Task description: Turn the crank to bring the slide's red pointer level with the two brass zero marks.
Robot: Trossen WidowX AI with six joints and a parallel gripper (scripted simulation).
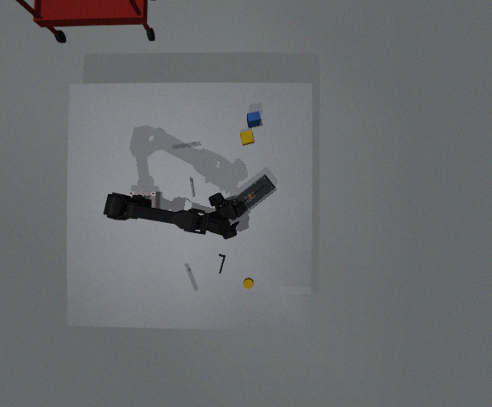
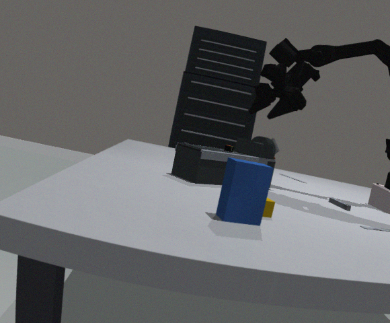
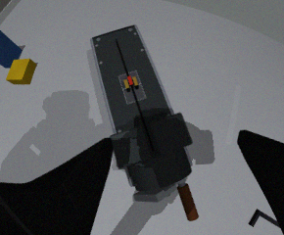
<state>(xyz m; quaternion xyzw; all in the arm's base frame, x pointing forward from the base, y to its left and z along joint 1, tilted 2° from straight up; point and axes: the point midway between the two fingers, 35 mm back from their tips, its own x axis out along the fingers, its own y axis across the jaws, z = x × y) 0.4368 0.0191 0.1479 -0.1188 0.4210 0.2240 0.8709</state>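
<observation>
The brown crank handle is 11 cm below my gripper tip, 7 cm to the right of it and 5 cm behind it. Round my gripper tip: red pointer 10 cm below, 8 cm to the left, 6 cm ahead; then black hex key 26 cm to the right, 17 cm below, 4 cm behind; then yellow block 38 cm to the left, 16 cm below.
</observation>
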